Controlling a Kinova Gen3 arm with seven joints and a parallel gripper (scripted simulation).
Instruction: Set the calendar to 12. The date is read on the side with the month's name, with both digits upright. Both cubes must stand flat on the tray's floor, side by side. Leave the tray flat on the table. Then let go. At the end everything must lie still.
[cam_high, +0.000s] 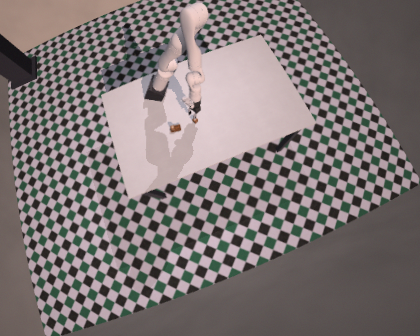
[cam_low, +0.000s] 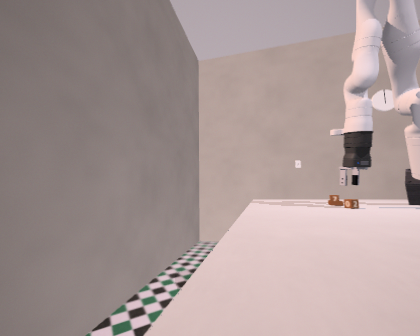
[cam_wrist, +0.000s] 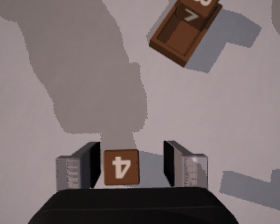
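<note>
Now: hand 10 mm to the right of the brown cube and 80 mm above it. Round my hand: brown wooden tray: 10 mm ahead, 150 mm to the right, 90 mm below.
</note>
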